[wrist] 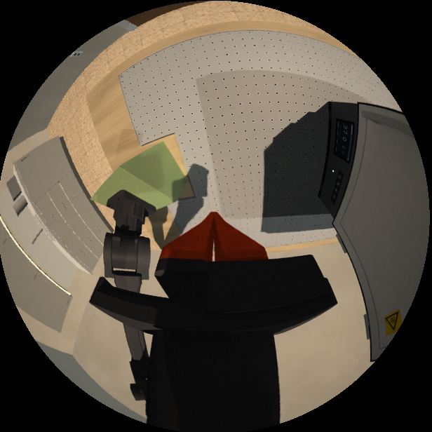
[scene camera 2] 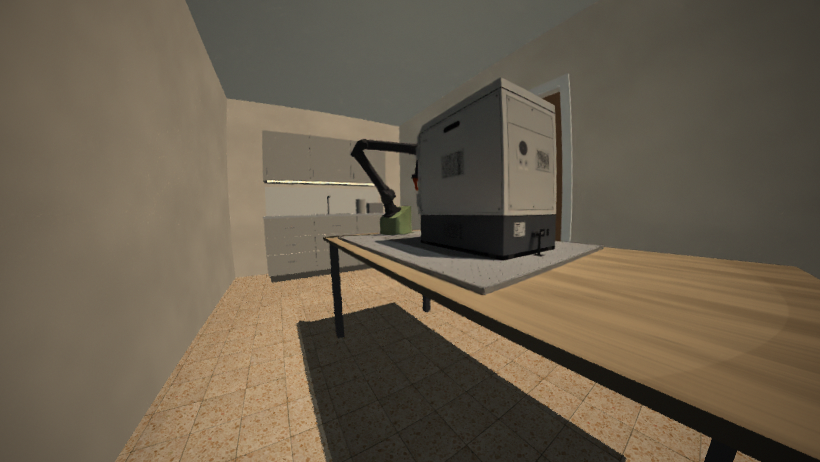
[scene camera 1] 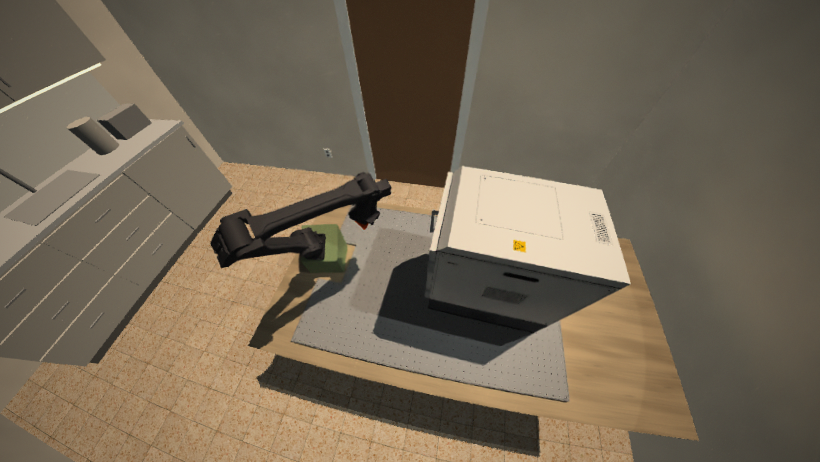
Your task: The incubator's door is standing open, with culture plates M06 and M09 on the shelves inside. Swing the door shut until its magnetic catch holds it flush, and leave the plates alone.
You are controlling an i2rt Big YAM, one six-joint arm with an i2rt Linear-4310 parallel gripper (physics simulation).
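Where they show: gripper, between the fingertips: [scene camera 2: 417, 190] [scene camera 1: 365, 228]; arm's base, origin of its link: [scene camera 2: 392, 213] [scene camera 1: 316, 246].
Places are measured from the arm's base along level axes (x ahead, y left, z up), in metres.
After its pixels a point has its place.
Observation:
The white incubator [scene camera 1: 530, 215] @[x 0.787, y -0.144, z 0.407 m] [scene camera 2: 465, 183] @[x 0.819, y -0.312, z 0.105 m] stands on the perforated board, its dark base below. Its door [scene camera 1: 440, 223] @[x 0.537, y -0.147, z 0.373 m] [wrist: 395, 200] lies against the front face; in scene camera 1 it runs parallel to the body, with no open gap visible. I cannot tell whether the magnetic catch holds. A handle [scene camera 1: 434, 221] @[x 0.542, y 0.048, z 0.128 m] sticks out from the door. Plates M06 and M09 do not show; the inside is hidden. My gripper [scene camera 1: 363, 225] @[x 0.259, y 0.000, z 0.143 m] [scene camera 2: 416, 183] @[x 0.259, y 0.000, z 0.143 m] [wrist: 213, 217] is shut and empty, its red fingertips pointing down above the board, in front of the door and apart from it.
The green arm base [scene camera 1: 327, 252] @[x 0.055, y -0.024, z -0.014 m] [scene camera 2: 397, 222] @[x 0.103, y -0.041, z -0.063 m] [wrist: 150, 177] stands at the table's end beside the perforated board [scene camera 1: 459, 373] @[x 0.640, y -0.500, z -0.143 m] [scene camera 2: 482, 284] @[x 1.043, y -0.593, z -0.140 m] [wrist: 165, 85]. The incubator's dark control panel [wrist: 342, 145] is below the door. A grey cabinet row [scene camera 1: 109, 229] stands at the far left.

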